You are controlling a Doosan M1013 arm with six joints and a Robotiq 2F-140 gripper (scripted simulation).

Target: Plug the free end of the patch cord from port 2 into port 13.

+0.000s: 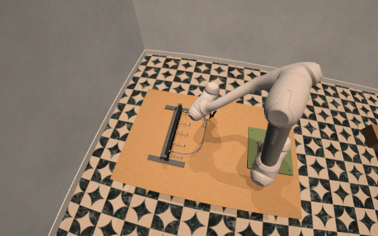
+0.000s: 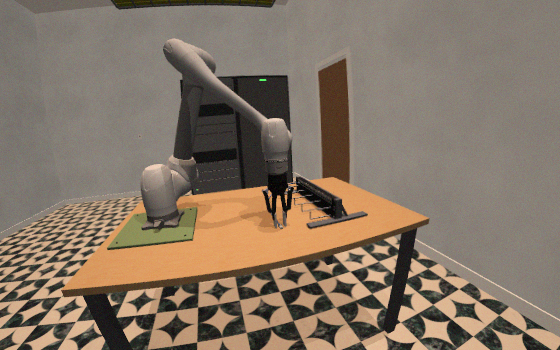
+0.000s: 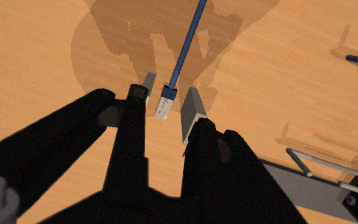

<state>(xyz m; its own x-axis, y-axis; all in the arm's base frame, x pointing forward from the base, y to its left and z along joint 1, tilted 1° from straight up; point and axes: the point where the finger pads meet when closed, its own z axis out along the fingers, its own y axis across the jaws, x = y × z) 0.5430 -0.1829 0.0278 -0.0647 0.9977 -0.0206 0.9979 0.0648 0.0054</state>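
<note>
The cord end lies 3 cm below my hand and 1 cm to the right of it.
</note>
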